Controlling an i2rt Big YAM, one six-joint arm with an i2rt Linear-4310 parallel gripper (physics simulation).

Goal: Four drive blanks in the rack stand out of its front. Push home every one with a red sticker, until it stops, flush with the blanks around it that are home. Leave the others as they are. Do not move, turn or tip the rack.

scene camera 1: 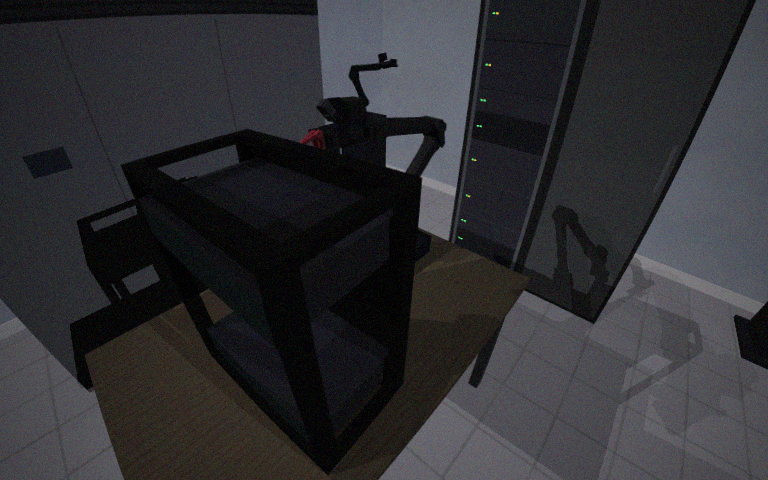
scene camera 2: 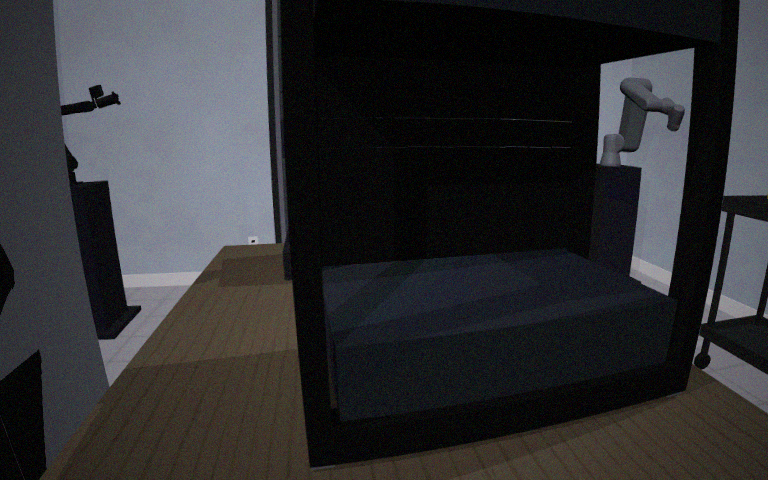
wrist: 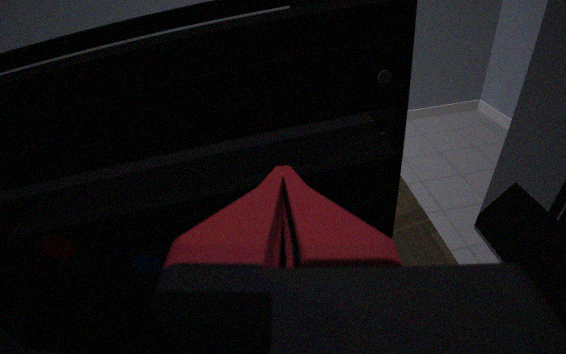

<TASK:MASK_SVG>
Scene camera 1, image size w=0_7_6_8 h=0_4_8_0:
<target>black rack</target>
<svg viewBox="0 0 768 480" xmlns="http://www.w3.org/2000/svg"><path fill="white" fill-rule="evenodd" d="M122 164L121 167L153 241L210 355L327 475L331 474L341 459L403 385L422 177L250 129L211 138ZM380 384L382 387L335 440L334 435ZM190 271L231 308L233 312L213 324ZM240 162L183 183L157 169L235 144Z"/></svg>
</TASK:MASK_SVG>
